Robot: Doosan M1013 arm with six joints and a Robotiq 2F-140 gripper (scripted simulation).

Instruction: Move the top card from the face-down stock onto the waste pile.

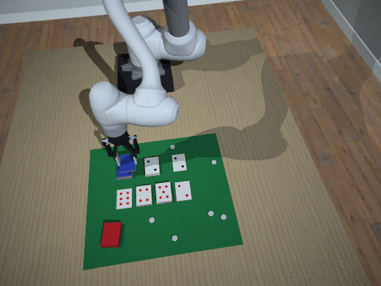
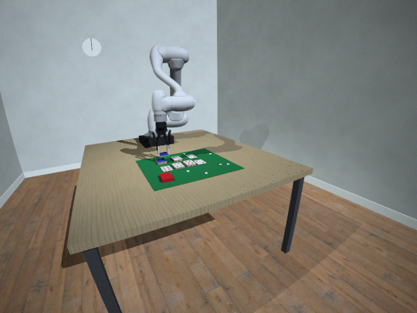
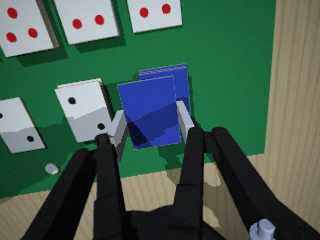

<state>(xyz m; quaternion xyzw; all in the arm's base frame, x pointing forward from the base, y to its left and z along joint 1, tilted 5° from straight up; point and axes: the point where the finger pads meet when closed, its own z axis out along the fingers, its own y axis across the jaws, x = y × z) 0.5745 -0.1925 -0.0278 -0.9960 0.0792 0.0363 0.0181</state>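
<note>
My gripper is now 22 cm to the right of the black-pip card, 9 cm above it and 3 cm short of it. From my hand the other things lie so: red block 28 cm ahead, 12 cm to the right, 8 cm below.
</note>
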